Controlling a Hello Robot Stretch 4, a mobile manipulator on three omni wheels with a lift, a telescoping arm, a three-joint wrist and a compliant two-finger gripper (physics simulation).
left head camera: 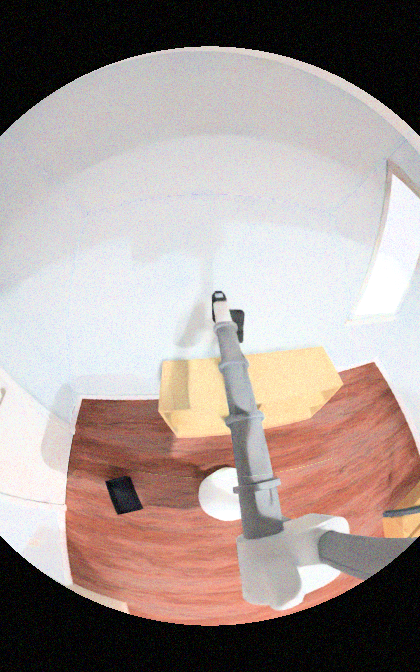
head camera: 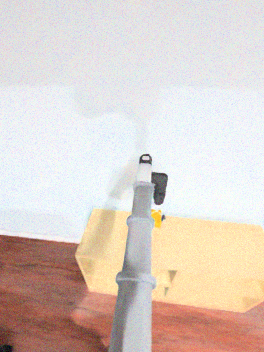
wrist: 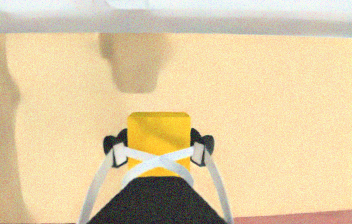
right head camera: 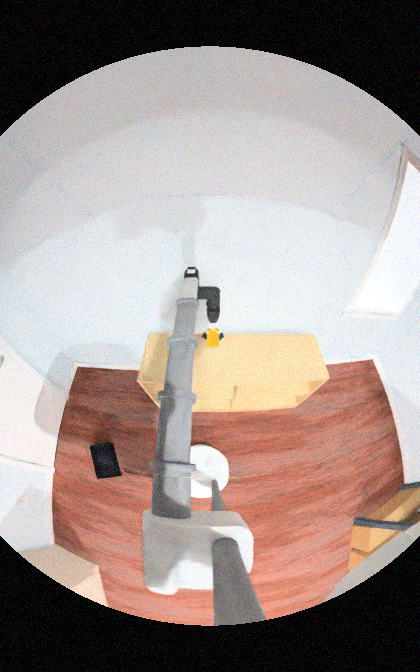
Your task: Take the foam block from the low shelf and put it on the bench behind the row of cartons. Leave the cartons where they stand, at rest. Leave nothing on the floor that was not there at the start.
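Frame: origin at the robot's base, x left, y back, z up, level; millimetres.
Seen in the pictures: gripper, fingertip midpoint: [wrist: 159, 140].
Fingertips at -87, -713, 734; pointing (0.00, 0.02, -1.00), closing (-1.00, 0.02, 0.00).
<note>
A point is followed by its place in that frame, as x, y, z.
The yellow foam block [head camera: 157, 218] @[-96, -684, 783] [right head camera: 213, 340] [wrist: 159, 125] @[-88, -739, 783] is between the two dark fingertips of my gripper [right head camera: 213, 336] [wrist: 159, 140] @[-87, -713, 734], which is shut on it. The block is held above the top of the low pale-wood shelf [head camera: 210, 250] @[-443, -640, 583] [left head camera: 295, 370] [right head camera: 270, 355] [wrist: 275, 100] @[-313, -751, 583]; in the wrist view a shadow falls on the shelf top, apart from the block. In the left head view the arm hides the block. The bench and the row of cartons cannot be made out for certain.
The wall stands right behind the shelf. A flat black object [left head camera: 124, 495] [right head camera: 106, 460] lies on the floor at the left. A white round shape [left head camera: 217, 495] [right head camera: 212, 470] is beside the arm. Tan box-like shapes with a dark bar [right head camera: 380, 523] are at the lower right.
</note>
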